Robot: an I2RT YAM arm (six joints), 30 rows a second.
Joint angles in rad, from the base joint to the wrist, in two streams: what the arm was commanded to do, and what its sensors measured. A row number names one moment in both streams.
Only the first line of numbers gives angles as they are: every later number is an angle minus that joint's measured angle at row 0.
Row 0, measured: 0.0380, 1.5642, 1.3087, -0.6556, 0.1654, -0.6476
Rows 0 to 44, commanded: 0.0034, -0.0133, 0.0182, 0.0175, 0.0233, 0.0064; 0.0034, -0.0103, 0.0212, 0.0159, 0.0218, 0.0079; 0.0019, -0.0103, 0.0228, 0.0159, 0.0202, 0.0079; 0.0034, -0.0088, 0.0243, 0.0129, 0.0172, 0.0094; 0.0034, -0.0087, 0.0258, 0.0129, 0.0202, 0.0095; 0.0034, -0.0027, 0.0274, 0.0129, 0.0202, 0.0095; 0.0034, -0.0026, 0.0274, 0.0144, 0.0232, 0.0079; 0.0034, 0.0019, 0.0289, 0.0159, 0.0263, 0.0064; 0.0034, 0.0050, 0.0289, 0.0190, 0.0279, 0.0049; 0.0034, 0.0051, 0.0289, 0.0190, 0.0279, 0.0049; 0.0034, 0.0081, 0.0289, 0.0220, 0.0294, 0.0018; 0.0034, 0.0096, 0.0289, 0.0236, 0.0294, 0.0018; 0.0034, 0.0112, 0.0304, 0.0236, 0.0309, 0.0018; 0.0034, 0.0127, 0.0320, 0.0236, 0.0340, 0.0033; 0.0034, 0.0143, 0.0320, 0.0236, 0.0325, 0.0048; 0.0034, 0.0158, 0.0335, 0.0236, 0.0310, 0.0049; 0.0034, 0.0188, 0.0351, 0.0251, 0.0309, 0.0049; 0.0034, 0.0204, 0.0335, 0.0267, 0.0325, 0.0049; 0.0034, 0.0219, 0.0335, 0.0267, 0.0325, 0.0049; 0.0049, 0.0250, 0.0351, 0.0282, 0.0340, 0.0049; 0.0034, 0.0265, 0.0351, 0.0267, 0.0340, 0.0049; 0.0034, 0.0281, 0.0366, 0.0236, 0.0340, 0.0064; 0.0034, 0.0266, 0.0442, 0.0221, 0.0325, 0.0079; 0.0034, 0.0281, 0.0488, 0.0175, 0.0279, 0.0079; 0.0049, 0.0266, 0.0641, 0.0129, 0.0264, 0.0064; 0.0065, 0.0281, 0.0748, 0.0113, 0.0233, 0.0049; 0.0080, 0.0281, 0.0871, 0.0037, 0.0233, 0.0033; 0.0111, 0.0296, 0.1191, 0.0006, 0.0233, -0.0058; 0.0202, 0.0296, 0.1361, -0.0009, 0.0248, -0.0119; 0.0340, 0.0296, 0.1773, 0.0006, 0.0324, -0.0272; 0.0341, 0.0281, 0.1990, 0.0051, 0.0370, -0.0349; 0.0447, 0.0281, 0.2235, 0.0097, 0.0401, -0.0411; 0.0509, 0.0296, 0.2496, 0.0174, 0.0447, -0.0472; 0.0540, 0.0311, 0.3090, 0.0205, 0.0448, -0.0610; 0.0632, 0.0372, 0.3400, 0.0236, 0.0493, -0.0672; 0.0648, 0.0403, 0.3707, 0.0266, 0.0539, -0.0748; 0.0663, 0.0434, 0.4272, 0.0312, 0.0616, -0.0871; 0.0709, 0.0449, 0.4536, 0.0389, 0.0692, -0.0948; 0.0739, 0.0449, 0.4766, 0.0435, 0.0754, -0.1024; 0.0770, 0.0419, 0.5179, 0.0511, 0.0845, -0.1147; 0.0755, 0.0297, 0.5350, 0.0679, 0.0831, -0.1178; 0.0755, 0.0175, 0.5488, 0.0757, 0.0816, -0.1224; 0.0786, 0.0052, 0.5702, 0.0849, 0.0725, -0.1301; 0.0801, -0.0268, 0.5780, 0.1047, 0.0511, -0.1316; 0.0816, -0.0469, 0.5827, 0.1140, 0.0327, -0.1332
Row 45, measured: 0.0747, 0.0374, 0.5245, 0.0492, 0.0488, -0.1033
